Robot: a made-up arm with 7 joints.
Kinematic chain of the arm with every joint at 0, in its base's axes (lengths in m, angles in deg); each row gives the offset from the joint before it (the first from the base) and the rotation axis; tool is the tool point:
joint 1: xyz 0 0 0.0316 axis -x
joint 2: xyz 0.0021 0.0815 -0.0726 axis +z
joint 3: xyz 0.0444 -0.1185 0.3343 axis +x
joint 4: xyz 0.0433 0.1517 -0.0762 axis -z
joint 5: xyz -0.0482 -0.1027 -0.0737 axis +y
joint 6: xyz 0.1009 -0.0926 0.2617 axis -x
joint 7: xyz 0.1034 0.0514 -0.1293 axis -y
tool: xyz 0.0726 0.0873 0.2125
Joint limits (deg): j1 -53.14..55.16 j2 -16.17..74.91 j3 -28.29..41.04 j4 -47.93..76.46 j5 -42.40..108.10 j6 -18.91..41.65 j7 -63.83..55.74
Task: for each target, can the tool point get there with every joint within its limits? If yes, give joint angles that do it. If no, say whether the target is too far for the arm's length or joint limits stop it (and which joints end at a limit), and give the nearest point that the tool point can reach.
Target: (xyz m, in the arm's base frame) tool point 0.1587 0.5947 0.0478
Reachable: yes | joints 5.95 30.23 32.98 -35.96 61.64 0.33 -50.67
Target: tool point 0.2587 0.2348 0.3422
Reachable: yes | joints -36.92 47.19 20.48 10.22 60.03 24.09 16.28
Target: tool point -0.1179 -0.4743 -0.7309
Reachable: no: joint limits stop it (at a limit: joint 1, joint 2, joint 3, joint 6) | nearest point -0.0232 -0.2456 -0.3354 | short by 0.467 m
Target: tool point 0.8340 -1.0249 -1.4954
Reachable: no: too far | nearest point 0.2759 -0.1619 -0.3868 | short by 1.512 m
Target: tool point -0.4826 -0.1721 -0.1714
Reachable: no: joint limits stop it (at a limit: joint 1, joint 2, joint 4, joint 5, joint 6, joint 7) | nearest point -0.3531 -0.0739 -0.1250 | short by 0.169 m
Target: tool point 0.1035 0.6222 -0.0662
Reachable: yes | joints 41.12 61.89 9.43 -25.35 27.65 -4.87 -1.42
